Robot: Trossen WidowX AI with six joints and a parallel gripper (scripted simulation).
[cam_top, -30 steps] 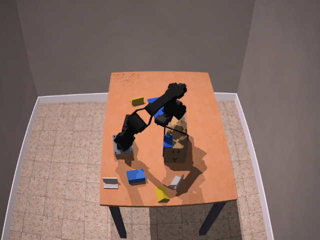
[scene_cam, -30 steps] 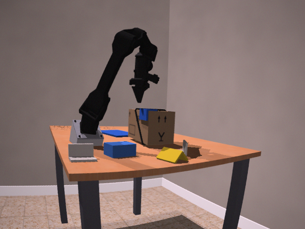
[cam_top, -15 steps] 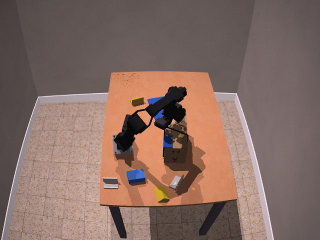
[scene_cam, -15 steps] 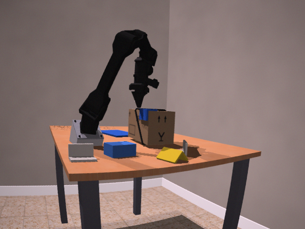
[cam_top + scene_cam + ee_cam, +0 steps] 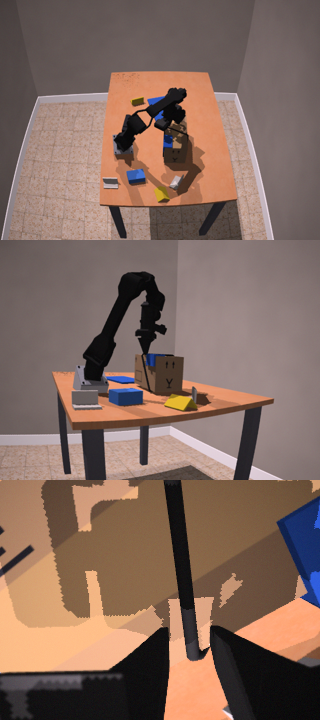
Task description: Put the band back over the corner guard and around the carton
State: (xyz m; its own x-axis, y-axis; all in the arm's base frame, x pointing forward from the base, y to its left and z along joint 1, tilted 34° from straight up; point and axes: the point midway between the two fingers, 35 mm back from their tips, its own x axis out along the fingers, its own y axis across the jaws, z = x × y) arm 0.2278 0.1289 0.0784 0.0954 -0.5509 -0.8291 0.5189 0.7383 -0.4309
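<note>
My gripper is now 10 mm past the blue corner guard, 100 mm to the left of it and 40 mm above it. The rest, counted from my hand: brown carton: 50 mm ahead, 20 mm to the right, 100 mm below; blue box: 160 mm behind, 240 mm to the right, 160 mm below; flat blue sheet: 10 mm behind, 280 mm to the left, 180 mm below.
</note>
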